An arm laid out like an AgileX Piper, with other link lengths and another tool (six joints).
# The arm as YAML. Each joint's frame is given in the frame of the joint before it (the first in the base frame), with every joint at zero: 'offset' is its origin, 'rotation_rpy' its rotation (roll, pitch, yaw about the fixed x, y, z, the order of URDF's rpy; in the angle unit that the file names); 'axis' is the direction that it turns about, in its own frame. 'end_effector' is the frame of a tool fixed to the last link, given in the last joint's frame.
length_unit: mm
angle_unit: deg
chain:
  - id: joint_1
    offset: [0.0, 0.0, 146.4]
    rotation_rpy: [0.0, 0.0, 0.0]
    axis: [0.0, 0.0, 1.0]
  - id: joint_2
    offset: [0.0, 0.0, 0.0]
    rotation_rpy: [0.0, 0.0, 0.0]
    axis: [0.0, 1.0, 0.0]
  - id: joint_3
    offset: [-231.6, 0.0, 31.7]
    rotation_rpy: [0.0, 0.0, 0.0]
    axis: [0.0, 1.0, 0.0]
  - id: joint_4
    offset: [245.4, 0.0, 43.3]
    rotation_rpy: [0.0, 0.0, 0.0]
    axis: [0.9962, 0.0, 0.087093]
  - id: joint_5
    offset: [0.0, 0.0, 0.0]
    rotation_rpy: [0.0, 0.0, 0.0]
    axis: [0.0, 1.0, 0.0]
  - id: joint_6
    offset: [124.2, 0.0, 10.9]
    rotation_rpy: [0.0, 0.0, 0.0]
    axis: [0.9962, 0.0, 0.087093]
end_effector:
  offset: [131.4, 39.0, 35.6]
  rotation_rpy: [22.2, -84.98, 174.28]
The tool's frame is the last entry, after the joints.
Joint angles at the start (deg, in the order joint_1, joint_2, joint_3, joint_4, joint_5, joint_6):
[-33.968 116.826 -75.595 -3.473 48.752 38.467]
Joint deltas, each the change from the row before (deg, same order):
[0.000 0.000 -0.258 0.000 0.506 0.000]
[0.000 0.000 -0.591 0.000 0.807 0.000]
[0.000 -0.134 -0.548 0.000 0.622 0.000]
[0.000 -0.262 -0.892 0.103 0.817 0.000]
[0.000 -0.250 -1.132 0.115 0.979 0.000]
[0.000 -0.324 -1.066 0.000 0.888 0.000]
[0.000 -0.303 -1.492 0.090 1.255 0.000]
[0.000 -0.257 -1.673 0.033 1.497 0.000]
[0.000 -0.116 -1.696 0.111 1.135 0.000]
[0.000 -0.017 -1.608 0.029 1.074 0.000]
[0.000 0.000 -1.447 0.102 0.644 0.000]
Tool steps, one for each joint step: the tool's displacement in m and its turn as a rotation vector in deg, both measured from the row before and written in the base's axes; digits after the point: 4 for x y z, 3 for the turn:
[-0.0005 0.0002 0.0007 0.123 0.215 -0.025]
[0.0002 -0.0003 0.0020 0.096 0.194 -0.040]
[0.0010 -0.0008 0.0029 -0.052 -0.039 -0.031]
[0.0026 -0.0016 0.0054 -0.141 -0.313 -0.098]
[0.0032 -0.0020 0.0064 -0.171 -0.372 -0.110]
[0.0031 -0.0023 0.0067 -0.303 -0.403 -0.043]
[0.0039 -0.0026 0.0084 -0.267 -0.474 -0.106]
[0.0035 -0.0025 0.0088 -0.251 -0.356 -0.088]
[0.0046 -0.0029 0.0085 -0.319 -0.603 -0.104]
[0.0039 -0.0027 0.0075 -0.306 -0.460 -0.063]
[0.0047 -0.0028 0.0071 -0.382 -0.712 -0.070]

